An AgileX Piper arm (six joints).
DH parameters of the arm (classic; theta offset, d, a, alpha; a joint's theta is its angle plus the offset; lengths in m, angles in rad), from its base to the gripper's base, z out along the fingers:
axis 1: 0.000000 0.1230 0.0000 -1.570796
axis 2: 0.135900 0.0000 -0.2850 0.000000
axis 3: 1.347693 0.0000 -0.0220 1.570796
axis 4: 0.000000 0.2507 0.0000 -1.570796
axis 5: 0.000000 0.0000 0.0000 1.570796
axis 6: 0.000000 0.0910 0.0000 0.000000
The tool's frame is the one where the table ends.
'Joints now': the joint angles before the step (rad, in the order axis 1, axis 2, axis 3, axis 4, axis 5, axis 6). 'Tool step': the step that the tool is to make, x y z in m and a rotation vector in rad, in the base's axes. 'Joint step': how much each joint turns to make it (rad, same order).
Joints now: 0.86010 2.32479 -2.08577 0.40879 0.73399 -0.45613
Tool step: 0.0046 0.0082 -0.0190 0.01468 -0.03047 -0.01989
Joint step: 0.00818 0.04398 -0.00160 -0.00701 -0.07921 -0.00208
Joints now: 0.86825 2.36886 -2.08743 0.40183 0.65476 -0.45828
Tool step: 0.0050 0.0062 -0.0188 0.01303 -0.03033 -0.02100
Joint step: 0.00500 0.04258 -0.00081 -0.00706 -0.07677 -0.00227
